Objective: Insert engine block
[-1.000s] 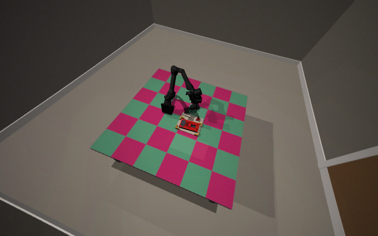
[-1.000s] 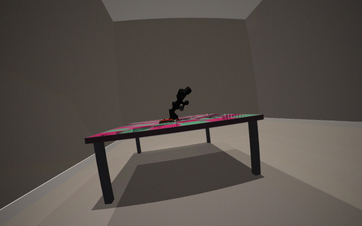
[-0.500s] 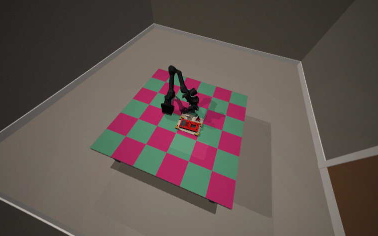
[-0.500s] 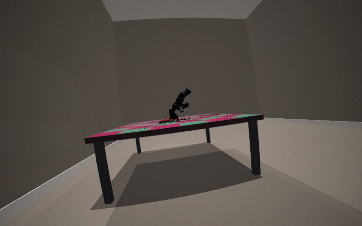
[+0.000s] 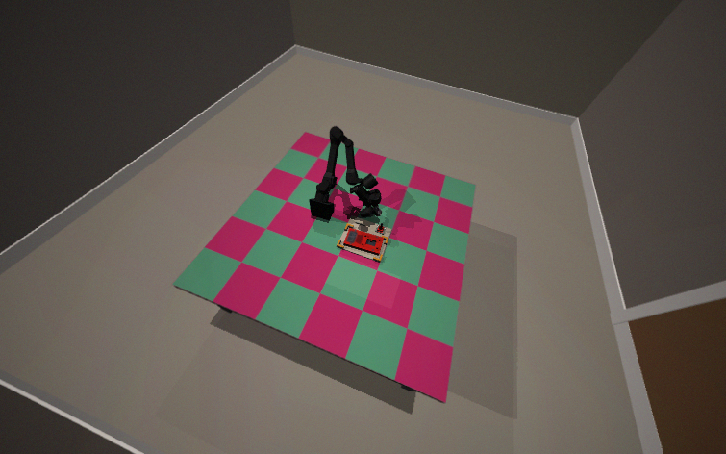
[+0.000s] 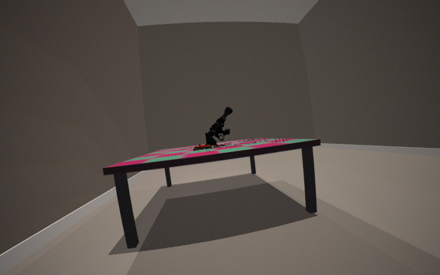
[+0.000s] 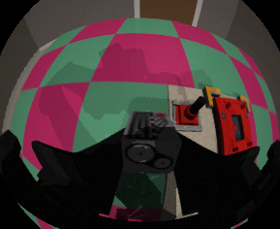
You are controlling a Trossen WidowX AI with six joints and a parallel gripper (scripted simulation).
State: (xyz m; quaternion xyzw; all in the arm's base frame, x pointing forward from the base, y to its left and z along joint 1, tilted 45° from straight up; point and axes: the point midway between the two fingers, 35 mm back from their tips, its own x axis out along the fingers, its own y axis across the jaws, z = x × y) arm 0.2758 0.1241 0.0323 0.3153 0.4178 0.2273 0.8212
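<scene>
My gripper tip is 1 cm past the grey engine block and 1 cm below it.
</scene>
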